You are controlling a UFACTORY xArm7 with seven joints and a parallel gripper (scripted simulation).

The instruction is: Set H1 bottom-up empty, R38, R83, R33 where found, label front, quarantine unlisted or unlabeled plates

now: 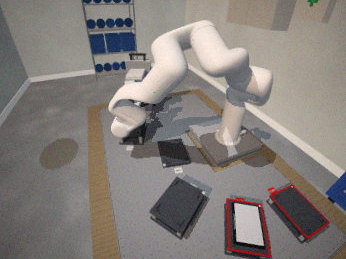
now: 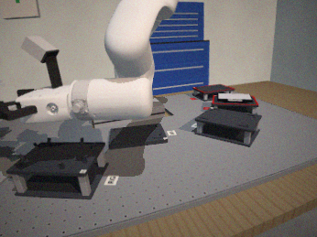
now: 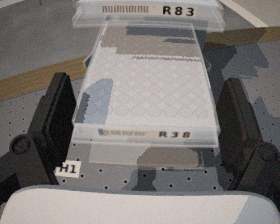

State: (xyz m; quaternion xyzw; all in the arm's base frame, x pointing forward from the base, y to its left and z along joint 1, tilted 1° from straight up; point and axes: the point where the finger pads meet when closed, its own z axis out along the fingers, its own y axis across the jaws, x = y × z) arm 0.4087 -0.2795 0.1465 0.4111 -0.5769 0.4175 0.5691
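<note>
Now: the white well plate 50 mm to the right of my hand, 20 mm below it and 20 mm behind it. Also, from my hand: deck label H1: 180 mm below, 80 mm to the right, 80 mm ahead; raised regrip nest RG: 120 mm below, 80 mm to the left, 30 mm ahead; plate labelled R83: 90 mm to the right, 30 mm behind, 30 mm above.
</note>
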